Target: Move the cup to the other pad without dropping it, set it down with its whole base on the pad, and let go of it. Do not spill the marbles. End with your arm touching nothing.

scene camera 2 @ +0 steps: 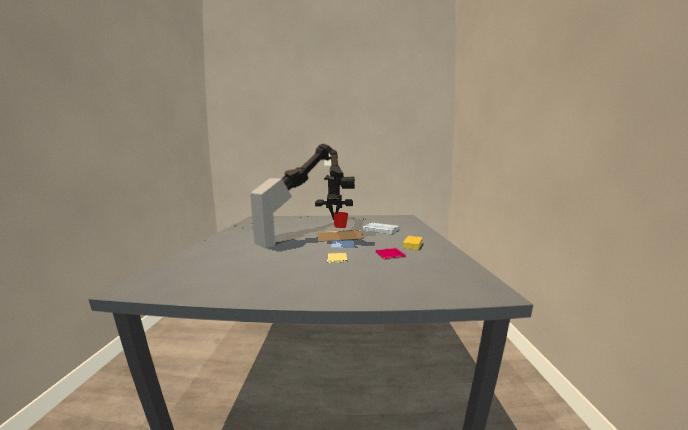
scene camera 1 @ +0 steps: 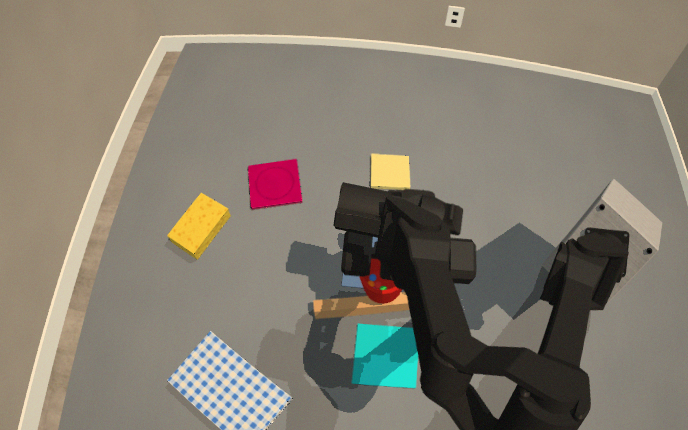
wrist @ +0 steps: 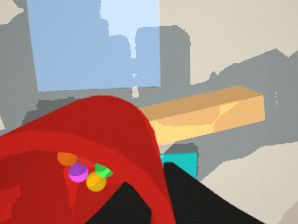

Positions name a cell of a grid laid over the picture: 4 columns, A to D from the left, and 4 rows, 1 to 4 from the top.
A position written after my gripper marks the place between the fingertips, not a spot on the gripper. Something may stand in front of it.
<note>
In view: my gripper (scene camera 1: C3), a cup (scene camera 1: C3) and a bar (scene camera 1: C3).
The cup also shows in the wrist view (wrist: B3). My gripper shows as well in the wrist view (wrist: C4). The bar is seen too in the wrist view (wrist: D2).
</note>
